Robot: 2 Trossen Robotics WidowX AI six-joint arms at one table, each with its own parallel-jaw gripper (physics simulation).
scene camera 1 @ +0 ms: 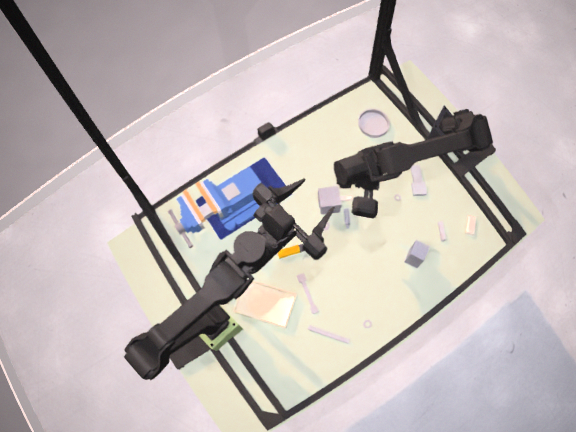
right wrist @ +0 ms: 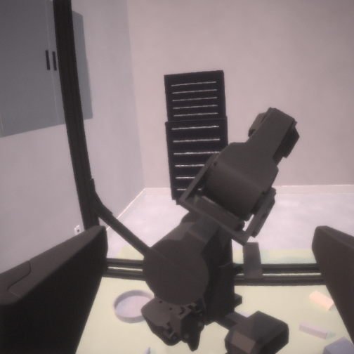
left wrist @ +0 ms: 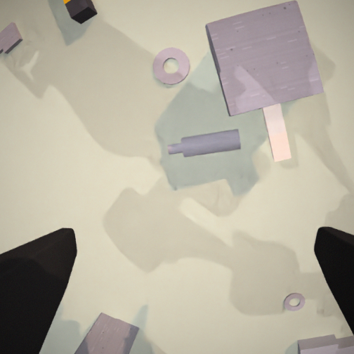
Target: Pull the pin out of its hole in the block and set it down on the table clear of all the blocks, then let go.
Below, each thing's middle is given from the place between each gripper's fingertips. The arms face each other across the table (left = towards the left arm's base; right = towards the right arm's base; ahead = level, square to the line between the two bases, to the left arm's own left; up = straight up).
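Labels:
Pale pink square bar (left wrist: 274,123): 390 mm below my right hand, 60 mm behind, 160 mm to the left. Tray (scene camera 1: 262,302): from my right hand 410 mm below, 30 mm ahead, 200 mm to the right. Round dish (scene camera 1: 373,123): from my right hand 410 mm below, 190 mm behind, 420 mm to the left.
Pale pink square bar: 110 mm below my left hand, 60 mm behind. Tray: from my left hand 130 mm below, 30 mm ahead, 360 mm to the right. Round dish: from my left hand 130 mm below, 190 mm behind, 270 mm to the left.

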